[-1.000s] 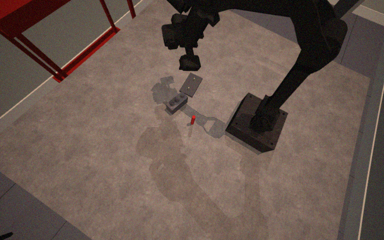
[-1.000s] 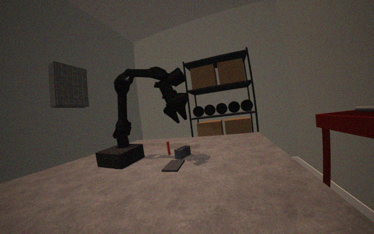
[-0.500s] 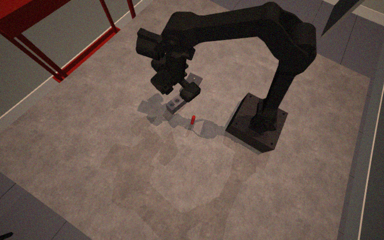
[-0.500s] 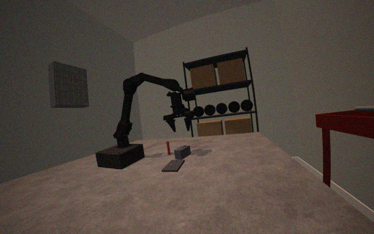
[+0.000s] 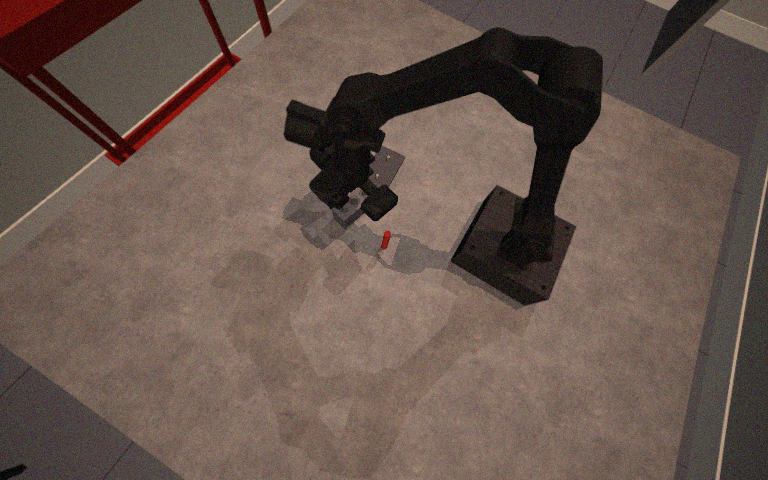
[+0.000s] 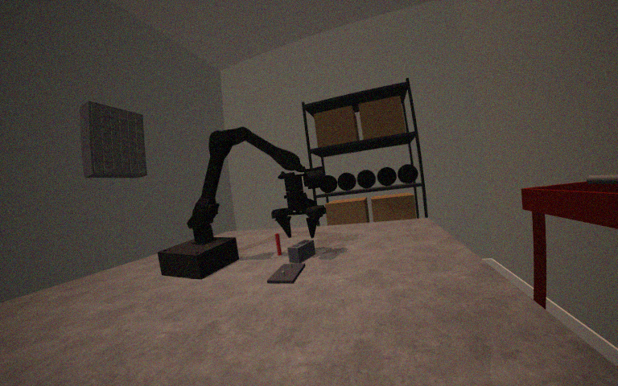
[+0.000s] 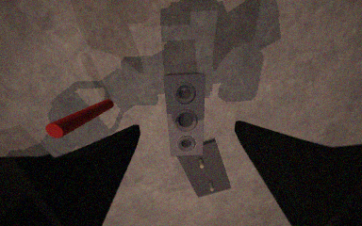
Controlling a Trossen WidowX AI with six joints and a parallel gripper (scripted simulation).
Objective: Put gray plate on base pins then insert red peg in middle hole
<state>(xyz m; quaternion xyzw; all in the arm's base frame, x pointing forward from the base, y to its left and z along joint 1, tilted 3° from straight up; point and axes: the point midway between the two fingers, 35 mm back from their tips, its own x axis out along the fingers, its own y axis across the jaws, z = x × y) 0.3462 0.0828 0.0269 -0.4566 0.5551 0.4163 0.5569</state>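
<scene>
Right now the gray plate is 30 mm below my gripper tip. Round my gripper tip: flat dark base: 130 mm to the right, 60 mm below; then red peg: 110 mm behind, 30 mm to the left, 30 mm below.
</scene>
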